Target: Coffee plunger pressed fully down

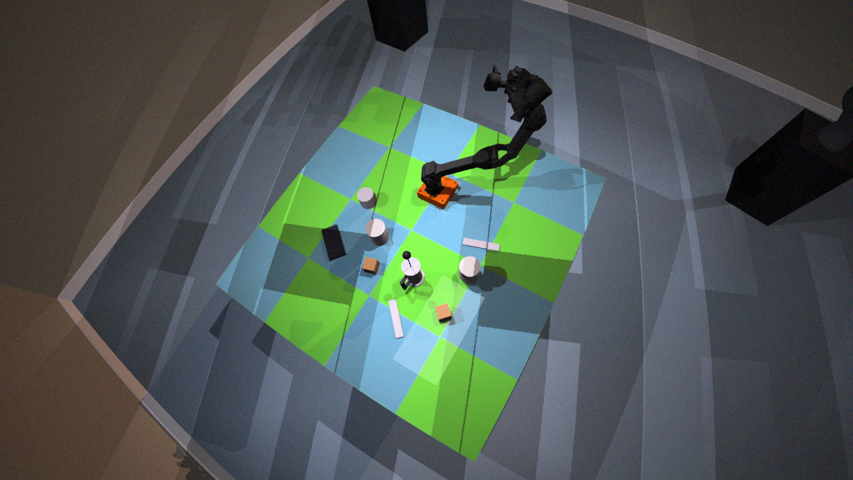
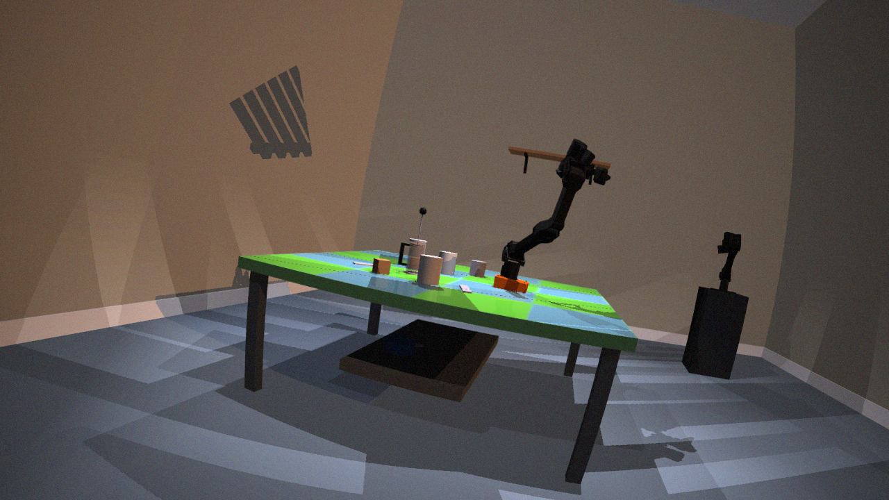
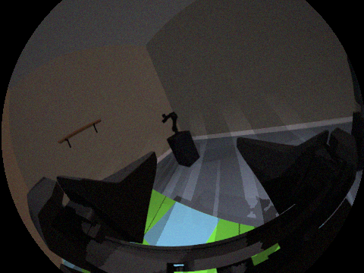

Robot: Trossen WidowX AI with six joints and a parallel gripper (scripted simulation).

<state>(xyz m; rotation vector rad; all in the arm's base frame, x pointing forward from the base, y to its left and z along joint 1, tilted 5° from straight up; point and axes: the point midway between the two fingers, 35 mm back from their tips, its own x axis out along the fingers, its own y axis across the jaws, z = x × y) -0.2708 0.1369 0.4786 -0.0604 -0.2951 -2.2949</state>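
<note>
Right now the coffee press is 70 cm ahead of my gripper tip, 7 cm to the left of it and 38 cm below it. From my gripper tip the other things lie so: dark slab: 77 cm ahead, 31 cm to the right, 50 cm below.
</note>
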